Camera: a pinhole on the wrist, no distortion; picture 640 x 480 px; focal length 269.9 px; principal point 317.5 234.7 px. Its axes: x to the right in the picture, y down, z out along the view. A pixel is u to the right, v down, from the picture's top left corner.
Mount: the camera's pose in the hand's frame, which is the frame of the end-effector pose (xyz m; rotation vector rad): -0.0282 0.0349 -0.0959 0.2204 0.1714 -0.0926
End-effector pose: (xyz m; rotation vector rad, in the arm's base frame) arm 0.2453 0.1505 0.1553 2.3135 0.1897 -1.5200
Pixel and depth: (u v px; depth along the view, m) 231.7 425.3 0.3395
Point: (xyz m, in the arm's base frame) 0.0268 -0.1405 0.1434
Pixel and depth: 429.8 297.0 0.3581
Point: 0.1230 0.0238 -0.0907
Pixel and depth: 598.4 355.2 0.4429
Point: 0.2382 -0.0881 -0.3939
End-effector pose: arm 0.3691 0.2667 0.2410 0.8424 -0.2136 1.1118
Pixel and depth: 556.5 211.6 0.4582
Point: 0.7510 0.3683 0.5931
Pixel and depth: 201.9 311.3 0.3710
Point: 0.3379 -0.0161 0.4229
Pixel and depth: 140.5 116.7 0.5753
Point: 0.5979 -0.3493 0.2277
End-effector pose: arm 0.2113 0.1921 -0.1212 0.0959 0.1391 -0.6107
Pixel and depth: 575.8 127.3 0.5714
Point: 0.5033 -0.4609 0.0743
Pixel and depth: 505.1 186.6 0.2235
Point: 0.3079 0.0403 -0.0673
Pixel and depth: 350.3 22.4 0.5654
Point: 0.0054 -0.3294 0.1779
